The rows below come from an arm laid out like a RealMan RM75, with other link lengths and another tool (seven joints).
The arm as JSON. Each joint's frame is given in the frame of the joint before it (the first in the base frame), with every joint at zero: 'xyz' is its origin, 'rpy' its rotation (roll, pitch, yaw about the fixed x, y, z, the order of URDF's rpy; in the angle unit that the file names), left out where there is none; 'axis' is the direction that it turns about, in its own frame. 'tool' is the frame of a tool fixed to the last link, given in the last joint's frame.
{
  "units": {
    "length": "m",
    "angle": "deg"
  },
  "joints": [
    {
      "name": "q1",
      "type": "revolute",
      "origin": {
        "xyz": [
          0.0,
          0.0,
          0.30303
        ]
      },
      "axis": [
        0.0,
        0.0,
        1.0
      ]
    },
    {
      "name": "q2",
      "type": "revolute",
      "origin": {
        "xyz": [
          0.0,
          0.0,
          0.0
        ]
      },
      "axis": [
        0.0,
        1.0,
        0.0
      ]
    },
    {
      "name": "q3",
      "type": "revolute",
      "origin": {
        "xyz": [
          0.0,
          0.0,
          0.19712
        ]
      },
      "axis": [
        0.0,
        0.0,
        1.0
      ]
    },
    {
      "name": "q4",
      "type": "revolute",
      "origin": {
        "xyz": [
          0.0,
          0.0,
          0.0
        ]
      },
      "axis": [
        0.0,
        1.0,
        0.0
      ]
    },
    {
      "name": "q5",
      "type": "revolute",
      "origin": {
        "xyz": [
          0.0,
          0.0,
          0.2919
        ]
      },
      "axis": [
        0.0,
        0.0,
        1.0
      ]
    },
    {
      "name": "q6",
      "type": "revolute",
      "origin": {
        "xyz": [
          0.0,
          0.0,
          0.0
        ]
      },
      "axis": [
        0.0,
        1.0,
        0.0
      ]
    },
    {
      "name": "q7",
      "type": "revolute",
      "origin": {
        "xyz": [
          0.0,
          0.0,
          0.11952
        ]
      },
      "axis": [
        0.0,
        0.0,
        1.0
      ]
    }
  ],
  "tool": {
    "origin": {
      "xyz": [
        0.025,
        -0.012,
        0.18
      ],
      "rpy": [
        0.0,
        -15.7,
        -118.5
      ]
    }
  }
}
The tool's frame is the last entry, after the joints.
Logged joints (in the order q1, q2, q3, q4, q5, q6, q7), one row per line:
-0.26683, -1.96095, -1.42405, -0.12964, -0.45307, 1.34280, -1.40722
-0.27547, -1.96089, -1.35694, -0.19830, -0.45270, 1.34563, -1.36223
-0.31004, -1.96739, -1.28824, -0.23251, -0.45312, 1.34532, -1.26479
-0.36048, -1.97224, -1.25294, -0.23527, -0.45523, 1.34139, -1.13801
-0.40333, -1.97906, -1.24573, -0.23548, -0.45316, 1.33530, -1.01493
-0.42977, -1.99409, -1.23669, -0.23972, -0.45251, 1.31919, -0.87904
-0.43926, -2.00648, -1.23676, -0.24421, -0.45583, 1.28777, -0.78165
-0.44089, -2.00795, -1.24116, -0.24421, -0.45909, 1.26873, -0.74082
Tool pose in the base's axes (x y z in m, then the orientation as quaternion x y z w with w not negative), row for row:
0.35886, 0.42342, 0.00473, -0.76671, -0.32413, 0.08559, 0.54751
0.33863, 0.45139, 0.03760, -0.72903, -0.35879, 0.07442, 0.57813
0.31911, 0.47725, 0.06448, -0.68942, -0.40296, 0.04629, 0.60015
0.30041, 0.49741, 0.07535, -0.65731, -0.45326, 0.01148, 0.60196
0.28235, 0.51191, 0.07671, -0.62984, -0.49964, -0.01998, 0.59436
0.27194, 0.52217, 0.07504, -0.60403, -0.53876, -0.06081, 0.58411
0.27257, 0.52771, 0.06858, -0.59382, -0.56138, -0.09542, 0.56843
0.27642, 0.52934, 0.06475, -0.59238, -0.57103, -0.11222, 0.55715
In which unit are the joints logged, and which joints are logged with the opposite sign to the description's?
The joints are logged in radians. Opposite sign: q1, q2, q6, q7.
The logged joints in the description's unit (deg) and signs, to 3 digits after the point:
15.288, 112.354, -81.592, -7.428, -25.959, -76.937, 80.628
15.783, 112.351, -77.747, -11.362, -25.938, -77.099, 78.050
17.764, 112.723, -73.811, -13.322, -25.962, -77.081, 72.467
20.654, 113.001, -71.788, -13.480, -26.083, -76.856, 65.203
23.109, 113.392, -71.375, -13.492, -25.964, -76.507, 58.151
24.624, 114.253, -70.857, -13.735, -25.927, -75.584, 50.365
25.168, 114.963, -70.861, -13.992, -26.117, -73.784, 44.785
25.261, 115.047, -71.113, -13.992, -26.304, -72.693, 42.446

